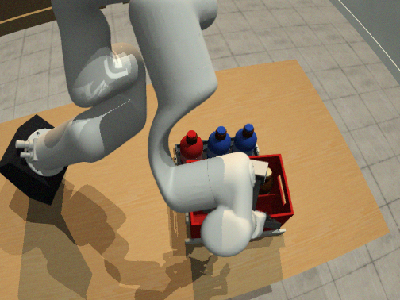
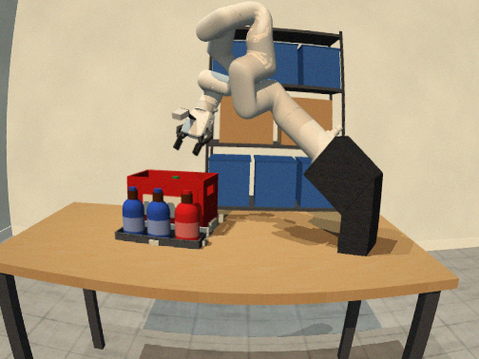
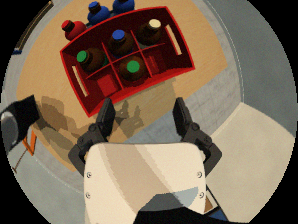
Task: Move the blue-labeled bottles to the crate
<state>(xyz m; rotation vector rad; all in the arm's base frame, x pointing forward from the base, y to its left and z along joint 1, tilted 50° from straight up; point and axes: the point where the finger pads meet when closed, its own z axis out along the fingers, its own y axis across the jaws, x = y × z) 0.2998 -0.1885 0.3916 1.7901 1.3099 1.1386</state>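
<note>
The red-labeled bottle is 2 cm ahead of my hand, 30 cm to the left of it and 17 cm below it. The rest, counted from my hand: red crate 5 cm ahead, 9 cm to the left, 17 cm below; dark tray 10 cm ahead, 28 cm to the left, 24 cm below.
</note>
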